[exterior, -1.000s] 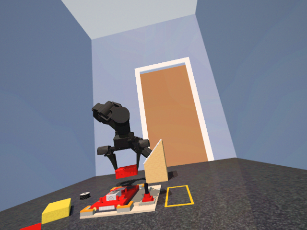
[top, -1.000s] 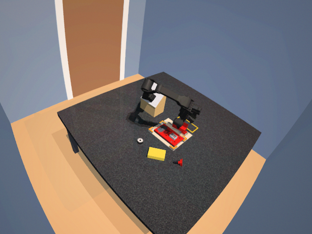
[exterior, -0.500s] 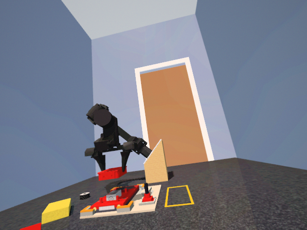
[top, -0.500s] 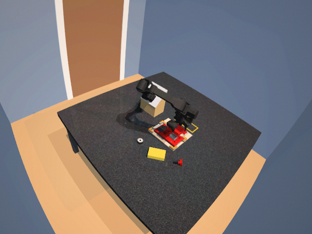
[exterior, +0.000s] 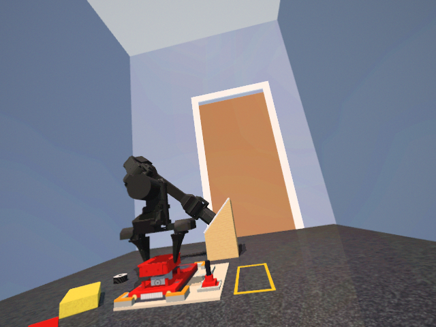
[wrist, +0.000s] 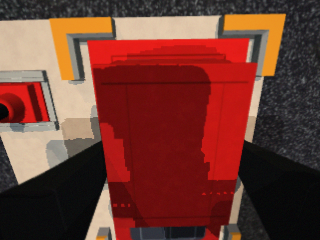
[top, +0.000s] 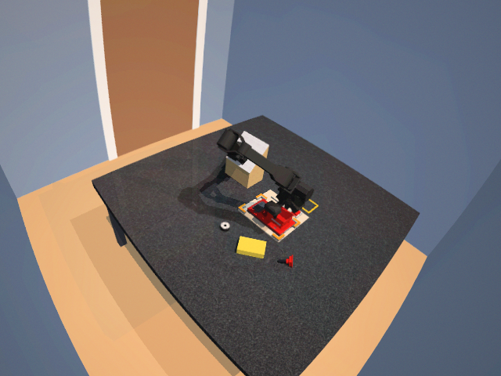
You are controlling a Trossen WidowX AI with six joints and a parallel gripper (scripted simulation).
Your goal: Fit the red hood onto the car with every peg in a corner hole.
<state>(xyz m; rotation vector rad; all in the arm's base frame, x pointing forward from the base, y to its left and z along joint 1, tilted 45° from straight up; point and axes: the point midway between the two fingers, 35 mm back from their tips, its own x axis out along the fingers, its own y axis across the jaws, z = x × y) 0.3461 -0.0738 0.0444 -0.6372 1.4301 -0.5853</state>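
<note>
My gripper tip is right at the red hood. From my gripper tip the other things lie so: grey engine block: 4 cm below; then yellow block: 3 cm ahead, 19 cm to the right, 5 cm below; then cream jig: 5 cm behind, 2 cm to the left, 5 cm below.
</note>
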